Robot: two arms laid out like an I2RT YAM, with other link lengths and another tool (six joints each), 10 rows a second.
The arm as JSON. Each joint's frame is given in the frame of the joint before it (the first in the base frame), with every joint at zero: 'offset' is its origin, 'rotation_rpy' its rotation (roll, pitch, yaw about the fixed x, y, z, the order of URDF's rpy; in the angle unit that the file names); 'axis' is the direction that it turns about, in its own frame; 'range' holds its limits. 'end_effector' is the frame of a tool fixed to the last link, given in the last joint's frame.
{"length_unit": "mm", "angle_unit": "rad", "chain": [
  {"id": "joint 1", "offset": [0.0, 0.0, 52.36], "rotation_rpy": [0.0, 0.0, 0.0], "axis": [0.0, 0.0, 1.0], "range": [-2.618, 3.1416]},
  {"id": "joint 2", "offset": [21.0, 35.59, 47.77], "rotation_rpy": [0.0, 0.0, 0.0], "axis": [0.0, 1.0, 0.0], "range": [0.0, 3.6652]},
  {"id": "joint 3", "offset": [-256.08, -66.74, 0.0], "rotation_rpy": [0.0, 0.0, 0.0], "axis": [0.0, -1.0, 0.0], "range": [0.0, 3.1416]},
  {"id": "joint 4", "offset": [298.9, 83.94, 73.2], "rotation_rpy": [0.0, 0.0, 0.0], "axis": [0.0, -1.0, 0.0], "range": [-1.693, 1.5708]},
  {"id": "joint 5", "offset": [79.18, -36.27, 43.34], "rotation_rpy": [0.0, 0.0, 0.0], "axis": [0.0, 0.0, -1.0], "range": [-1.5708, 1.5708]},
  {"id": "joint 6", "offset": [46.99, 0.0, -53.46], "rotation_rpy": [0.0, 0.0, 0.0], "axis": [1.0, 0.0, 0.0], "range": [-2.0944, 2.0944]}
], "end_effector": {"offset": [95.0, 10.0, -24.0], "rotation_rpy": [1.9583, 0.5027, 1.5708]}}
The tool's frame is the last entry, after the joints.
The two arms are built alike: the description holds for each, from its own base.
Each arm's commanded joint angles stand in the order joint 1, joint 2, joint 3, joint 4, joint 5, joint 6.
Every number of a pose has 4 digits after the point.
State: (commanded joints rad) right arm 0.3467 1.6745 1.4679 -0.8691 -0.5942 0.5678; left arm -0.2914 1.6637 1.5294 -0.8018 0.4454 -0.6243
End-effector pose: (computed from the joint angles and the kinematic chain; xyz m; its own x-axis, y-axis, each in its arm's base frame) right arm 0.3573 0.2500 0.1906 -0.4768 0.7069 0.5225 0.8646 0.4843 0.1338; left arm 0.4106 -0.1753 0.2017 -0.4802 0.5486 -0.6844 0.8749 0.3554 -0.3290
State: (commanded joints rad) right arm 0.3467 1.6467 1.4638 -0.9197 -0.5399 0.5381; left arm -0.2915 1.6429 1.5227 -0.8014 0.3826 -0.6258
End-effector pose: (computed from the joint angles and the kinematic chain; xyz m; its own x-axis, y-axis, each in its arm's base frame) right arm 0.3497 0.2406 0.1918 -0.4796 0.7382 0.4744 0.8648 0.4891 0.1133; left arm 0.4121 -0.1675 0.2047 -0.4829 0.5595 -0.6737 0.8688 0.4025 -0.2885
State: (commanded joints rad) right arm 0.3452 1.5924 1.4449 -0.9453 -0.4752 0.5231; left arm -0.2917 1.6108 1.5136 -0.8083 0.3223 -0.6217
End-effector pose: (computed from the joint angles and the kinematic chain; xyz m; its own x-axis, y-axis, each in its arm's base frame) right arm 0.3427 0.2293 0.1987 -0.4818 0.7715 0.4155 0.8698 0.4787 0.1198; left arm 0.4105 -0.1588 0.2112 -0.4811 0.5720 -0.6644 0.8629 0.4430 -0.2434
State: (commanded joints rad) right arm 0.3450 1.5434 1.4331 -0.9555 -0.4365 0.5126; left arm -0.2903 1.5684 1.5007 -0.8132 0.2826 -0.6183
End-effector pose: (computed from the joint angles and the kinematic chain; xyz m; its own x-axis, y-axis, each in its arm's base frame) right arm 0.3373 0.2223 0.2090 -0.4908 0.7866 0.3748 0.8690 0.4732 0.1448; left arm 0.4061 -0.1512 0.2214 -0.4721 0.5768 -0.6667 0.8596 0.4689 -0.2030
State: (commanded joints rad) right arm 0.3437 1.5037 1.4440 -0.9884 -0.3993 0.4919; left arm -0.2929 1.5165 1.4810 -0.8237 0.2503 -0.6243
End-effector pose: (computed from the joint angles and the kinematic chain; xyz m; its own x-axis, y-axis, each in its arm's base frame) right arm 0.3316 0.2146 0.2224 -0.5020 0.7988 0.3315 0.8645 0.4752 0.1639; left arm 0.3971 -0.1452 0.2322 -0.4682 0.5757 -0.6703 0.8535 0.4910 -0.1745
